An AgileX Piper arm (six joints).
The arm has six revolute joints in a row. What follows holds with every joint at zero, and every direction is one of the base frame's.
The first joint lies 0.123 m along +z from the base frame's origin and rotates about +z.
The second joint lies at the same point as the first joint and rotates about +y.
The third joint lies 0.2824 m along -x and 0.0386 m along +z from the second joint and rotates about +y.
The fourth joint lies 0.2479 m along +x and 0.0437 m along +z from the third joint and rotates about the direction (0.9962, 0, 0.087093).
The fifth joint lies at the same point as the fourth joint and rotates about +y.
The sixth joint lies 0.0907 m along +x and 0.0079 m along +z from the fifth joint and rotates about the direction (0.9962, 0, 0.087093).
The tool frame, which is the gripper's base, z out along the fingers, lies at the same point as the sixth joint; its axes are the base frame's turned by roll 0, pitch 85 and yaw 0 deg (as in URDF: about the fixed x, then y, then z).
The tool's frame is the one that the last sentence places.
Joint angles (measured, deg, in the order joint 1, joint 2, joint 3, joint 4, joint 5, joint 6), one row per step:
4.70 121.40 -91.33 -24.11 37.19 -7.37
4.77 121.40 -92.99 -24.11 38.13 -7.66
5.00 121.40 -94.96 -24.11 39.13 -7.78
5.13 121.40 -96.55 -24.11 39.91 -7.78
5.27 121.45 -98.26 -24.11 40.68 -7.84
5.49 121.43 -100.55 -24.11 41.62 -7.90
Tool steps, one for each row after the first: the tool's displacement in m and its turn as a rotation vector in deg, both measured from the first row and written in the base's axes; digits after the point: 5 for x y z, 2 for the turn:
0.00334 0.00036 0.00758 -0.24 -0.75 -0.04
0.00712 0.00205 0.01674 -0.37 -1.79 -0.09
0.01001 0.00298 0.02424 -0.40 -2.68 -0.26
0.01304 0.00404 0.03200 -0.45 -3.63 -0.37
0.01671 0.00576 0.04329 -0.46 -5.07 -0.47

